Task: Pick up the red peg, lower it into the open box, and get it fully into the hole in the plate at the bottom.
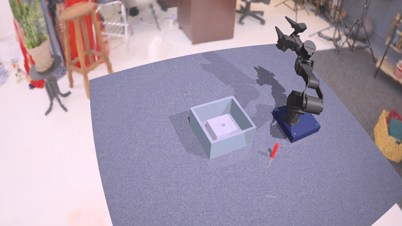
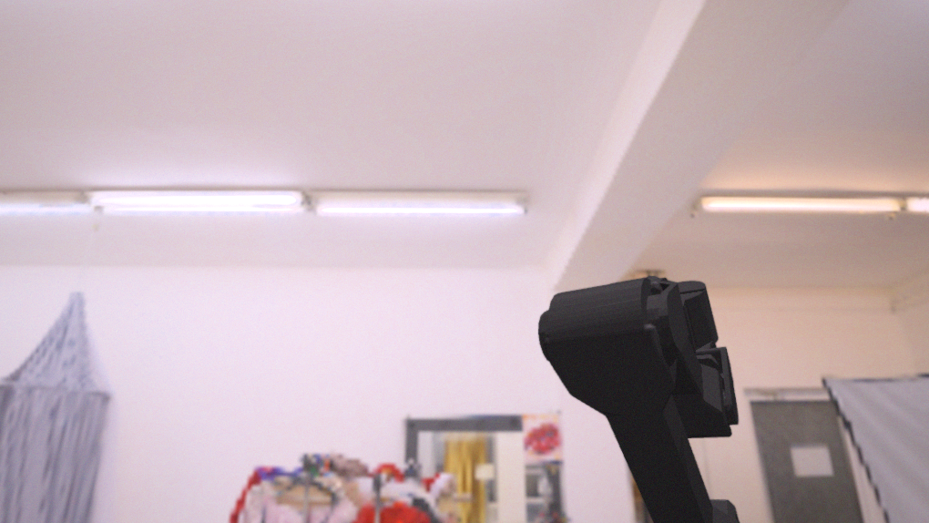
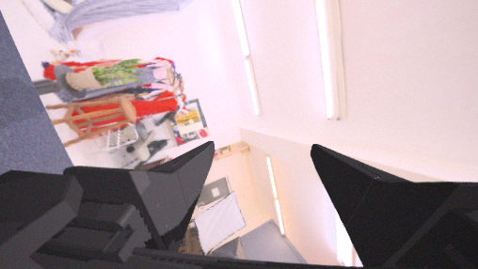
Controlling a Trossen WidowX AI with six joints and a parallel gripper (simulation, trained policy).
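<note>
Now: gripper tip 36 cm above the red peg, 35 cm to the right of it and 24 cm short of it. The rest, counted from my gripper tip: plate: 37 cm ahead, 35 cm below, 15 cm to the left; box: 37 cm below, 37 cm ahead, 15 cm to the left.
</note>
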